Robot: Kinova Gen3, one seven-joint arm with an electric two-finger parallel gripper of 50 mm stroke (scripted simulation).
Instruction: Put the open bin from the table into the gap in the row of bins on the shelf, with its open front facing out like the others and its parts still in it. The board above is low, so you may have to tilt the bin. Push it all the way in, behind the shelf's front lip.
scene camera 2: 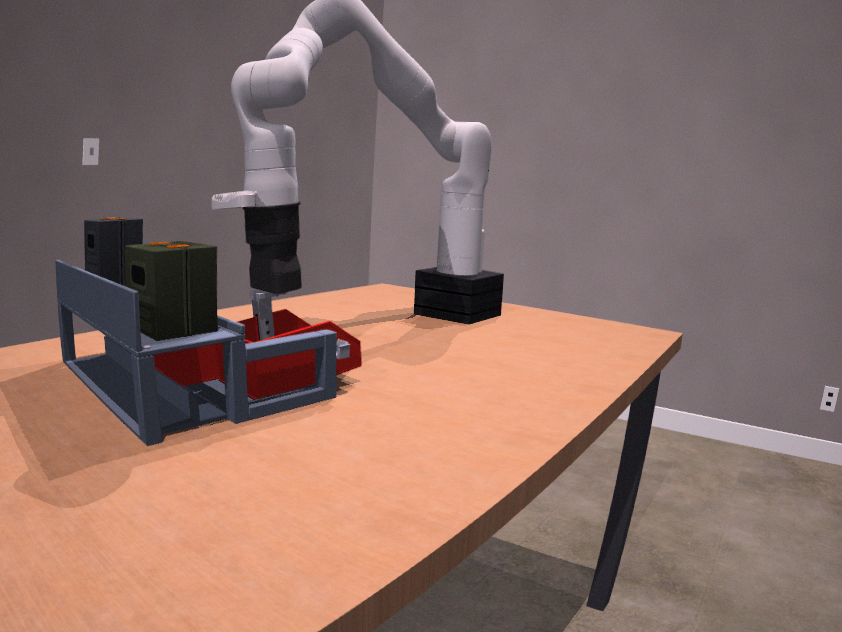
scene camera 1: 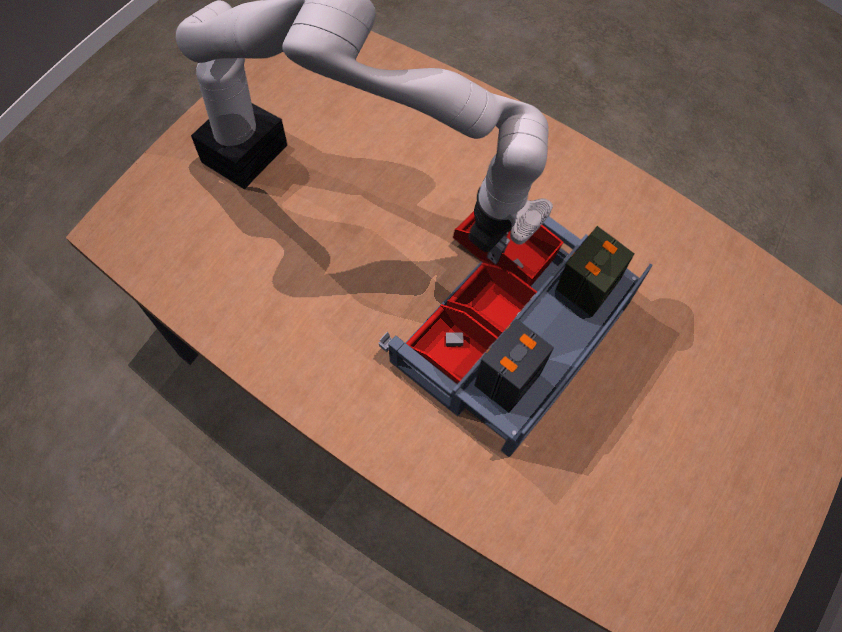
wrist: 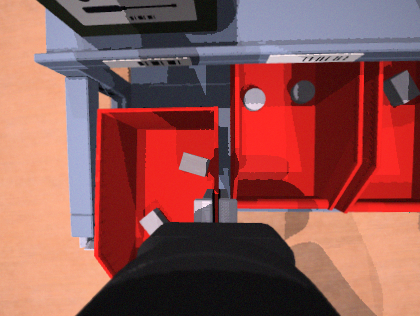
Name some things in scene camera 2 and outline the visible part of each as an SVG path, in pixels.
My gripper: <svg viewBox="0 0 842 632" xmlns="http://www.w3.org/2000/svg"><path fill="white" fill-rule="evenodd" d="M299 205L277 209L244 210L246 243L250 244L251 250L249 266L250 286L257 289L250 291L250 297L252 297L253 317L257 316L259 340L275 336L271 297L302 287L301 267L297 258L297 239L300 238Z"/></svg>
A black box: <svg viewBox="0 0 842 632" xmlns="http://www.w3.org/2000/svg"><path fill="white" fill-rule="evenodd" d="M84 220L85 271L125 286L125 246L143 244L143 219L101 218L97 220Z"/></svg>
